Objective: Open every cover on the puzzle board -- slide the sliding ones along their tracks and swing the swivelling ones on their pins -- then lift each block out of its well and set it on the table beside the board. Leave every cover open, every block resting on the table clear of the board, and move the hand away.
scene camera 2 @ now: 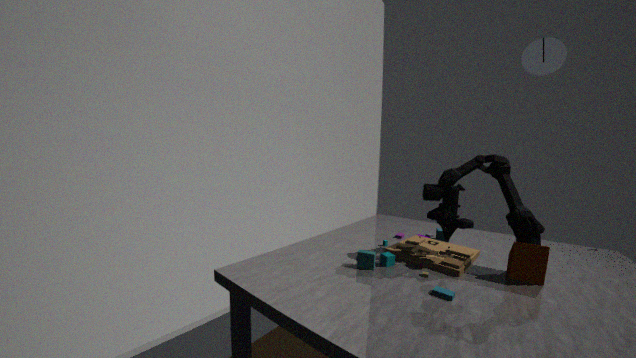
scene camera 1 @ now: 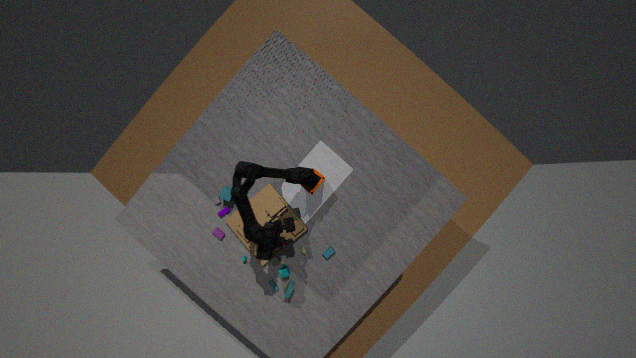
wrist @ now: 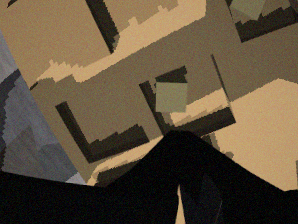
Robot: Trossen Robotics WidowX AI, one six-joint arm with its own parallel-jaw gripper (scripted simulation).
same spot on tan puzzle board: (scene camera 2: 433,259) = (scene camera 1: 286,236)
